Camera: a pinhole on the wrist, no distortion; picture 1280 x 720 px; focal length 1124.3 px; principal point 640.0 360.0 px. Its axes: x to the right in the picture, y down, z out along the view. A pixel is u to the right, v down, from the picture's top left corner.
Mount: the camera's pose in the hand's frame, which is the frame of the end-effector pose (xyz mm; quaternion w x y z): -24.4 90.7 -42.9 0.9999 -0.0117 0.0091 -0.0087
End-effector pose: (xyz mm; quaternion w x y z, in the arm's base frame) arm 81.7 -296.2 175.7 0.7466 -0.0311 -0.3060 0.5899
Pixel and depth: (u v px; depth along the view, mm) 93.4 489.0 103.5
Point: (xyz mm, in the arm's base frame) -48.2 -348.8 151.7
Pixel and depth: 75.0 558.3 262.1
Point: -169.9 -457.0 231.9
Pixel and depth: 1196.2 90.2 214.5
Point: -29.2 -260.9 332.5
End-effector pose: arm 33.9 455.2 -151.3 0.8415 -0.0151 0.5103 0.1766
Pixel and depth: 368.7 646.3 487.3
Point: 286.5 723.3 209.4
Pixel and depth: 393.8 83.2 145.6
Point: 81.7 516.4 -45.5
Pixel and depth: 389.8 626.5 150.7
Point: 62.1 584.2 -32.5
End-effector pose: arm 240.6 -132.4 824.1 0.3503 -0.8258 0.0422 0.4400
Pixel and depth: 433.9 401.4 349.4
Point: -66.0 -47.5 712.0
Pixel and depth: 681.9 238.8 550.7
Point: -127.3 149.1 609.6
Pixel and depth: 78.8 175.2 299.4
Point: -63.2 -50.9 828.7
